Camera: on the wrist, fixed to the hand. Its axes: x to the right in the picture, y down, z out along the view.
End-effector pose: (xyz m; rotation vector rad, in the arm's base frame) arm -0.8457 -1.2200 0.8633 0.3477 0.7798 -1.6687
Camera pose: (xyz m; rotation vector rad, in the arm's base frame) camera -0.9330 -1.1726 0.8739 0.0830 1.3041 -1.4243
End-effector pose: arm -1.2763 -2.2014 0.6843 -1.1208 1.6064 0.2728
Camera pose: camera -1.2335 -2.2649 0.7484 -1.6033 1.6834 0.6184
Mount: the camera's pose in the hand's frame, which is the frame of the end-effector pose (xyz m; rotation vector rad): -0.0198 -0.0896 -0.0394 -0.5246 0.1476 -0.0455
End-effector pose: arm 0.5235 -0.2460 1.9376 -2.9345 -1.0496 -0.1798
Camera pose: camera 0.4476 -0.1914 1.9727 2.4900 0.9149 0.5872
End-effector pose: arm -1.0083 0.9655 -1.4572 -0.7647 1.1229 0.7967
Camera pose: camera -0.9548 0.8836 -1.4371 -1.2992 1.0300 1.0248
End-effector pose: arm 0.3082 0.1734 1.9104 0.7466 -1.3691 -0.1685
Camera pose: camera 0.3676 0.1305 1.8426 0.3411 -1.0994 -0.4787
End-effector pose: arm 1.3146 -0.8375 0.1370 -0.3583 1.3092 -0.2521
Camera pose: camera 1.2734 -0.9168 0.1816 -0.8258 1.5067 0.0343
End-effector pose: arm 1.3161 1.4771 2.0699 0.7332 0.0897 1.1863
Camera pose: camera 1.3636 1.4628 1.9832 0.1820 -0.0812 1.1522
